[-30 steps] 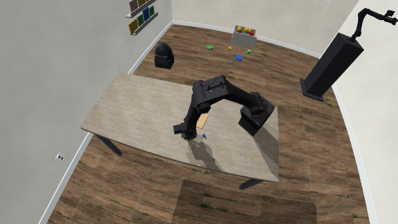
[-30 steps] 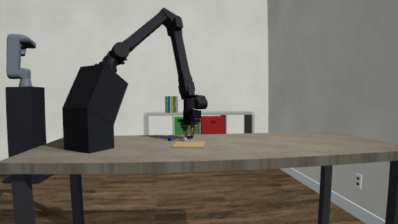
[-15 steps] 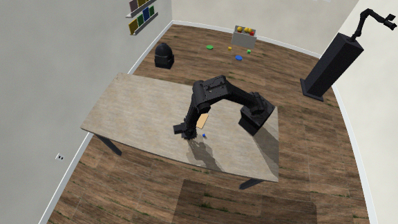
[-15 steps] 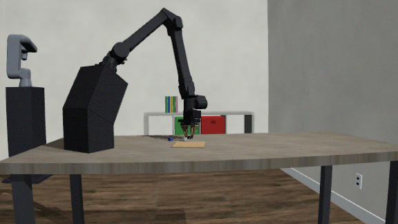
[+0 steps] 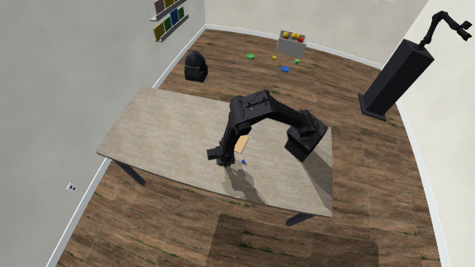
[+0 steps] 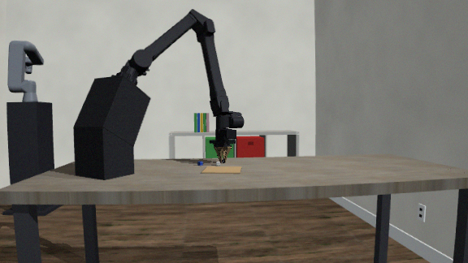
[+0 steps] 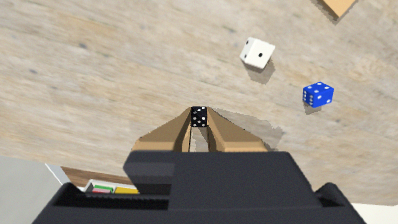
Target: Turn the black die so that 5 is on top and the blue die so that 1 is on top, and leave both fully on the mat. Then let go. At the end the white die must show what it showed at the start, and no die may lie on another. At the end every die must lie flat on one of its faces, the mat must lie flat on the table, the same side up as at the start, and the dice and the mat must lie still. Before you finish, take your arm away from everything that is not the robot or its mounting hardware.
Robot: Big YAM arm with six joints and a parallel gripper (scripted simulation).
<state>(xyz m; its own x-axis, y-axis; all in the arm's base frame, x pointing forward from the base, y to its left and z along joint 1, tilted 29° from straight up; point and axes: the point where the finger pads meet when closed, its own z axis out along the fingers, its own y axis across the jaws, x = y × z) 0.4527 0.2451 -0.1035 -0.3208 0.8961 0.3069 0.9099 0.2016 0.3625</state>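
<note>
The black die is right at my hand. Also, from my hand: blue die: 10 cm behind, 6 cm to the right; white die: 7 cm to the right, 2 cm behind; tan mat: 19 cm to the right, 1 cm below.
</note>
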